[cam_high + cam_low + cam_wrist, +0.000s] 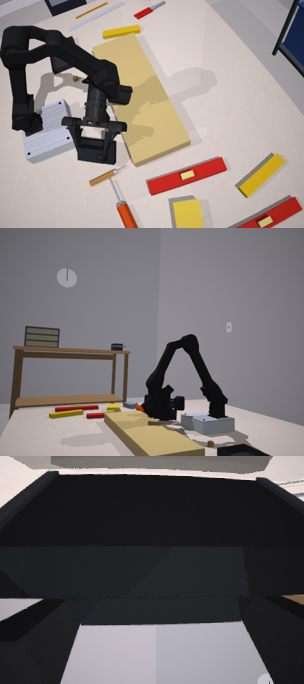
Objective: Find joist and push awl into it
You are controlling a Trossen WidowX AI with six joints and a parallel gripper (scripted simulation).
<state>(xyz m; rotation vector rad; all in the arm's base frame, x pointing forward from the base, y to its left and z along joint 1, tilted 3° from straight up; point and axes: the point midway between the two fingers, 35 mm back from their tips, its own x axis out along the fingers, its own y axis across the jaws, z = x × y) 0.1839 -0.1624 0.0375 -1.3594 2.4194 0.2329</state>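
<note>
The stud finder is 10 mm to the right of my gripper tip, 10 mm below it and 10 mm ahead of it. The rest, counted from my gripper tip: black tray 510 mm to the left, 50 mm below, 10 mm behind; orange screwdriver 150 mm to the right, 50 mm below, 20 mm ahead; ruler 700 mm to the left, 190 mm ahead, 70 mm below.
</note>
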